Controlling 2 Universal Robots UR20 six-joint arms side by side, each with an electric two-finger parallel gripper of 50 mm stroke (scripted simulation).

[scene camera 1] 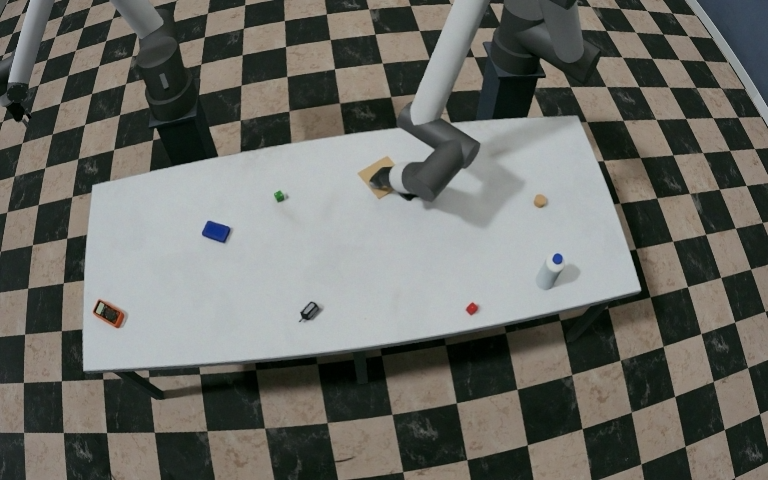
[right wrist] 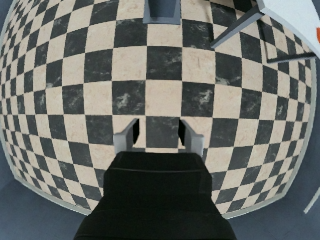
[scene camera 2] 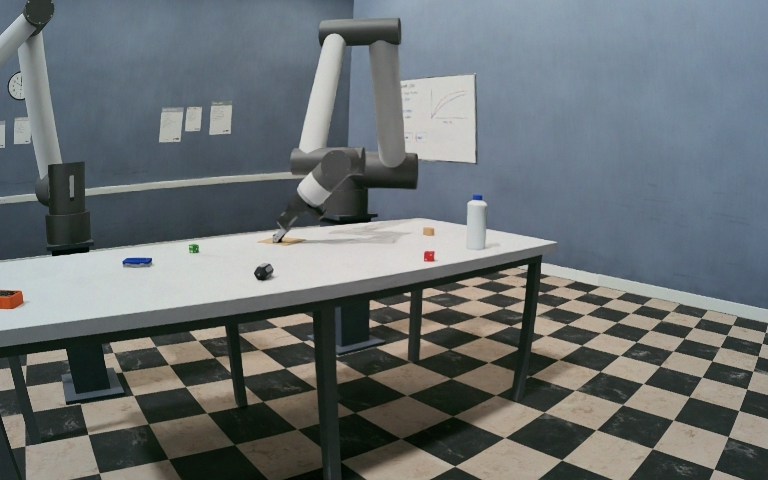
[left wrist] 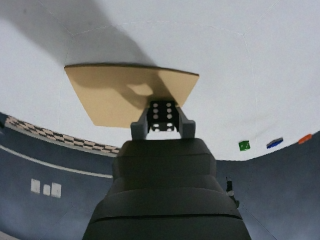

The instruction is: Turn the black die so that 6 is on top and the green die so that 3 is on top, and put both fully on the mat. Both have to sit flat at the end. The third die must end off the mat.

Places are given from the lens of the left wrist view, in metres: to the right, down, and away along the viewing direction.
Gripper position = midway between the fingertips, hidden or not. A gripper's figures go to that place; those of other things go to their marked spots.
my left gripper (left wrist: 162, 115): 0.01, -0.01, 0.17
tan mat (left wrist: 113, 95): -0.05, -0.03, 0.14
black die (left wrist: 162, 113): 0.01, -0.01, 0.14
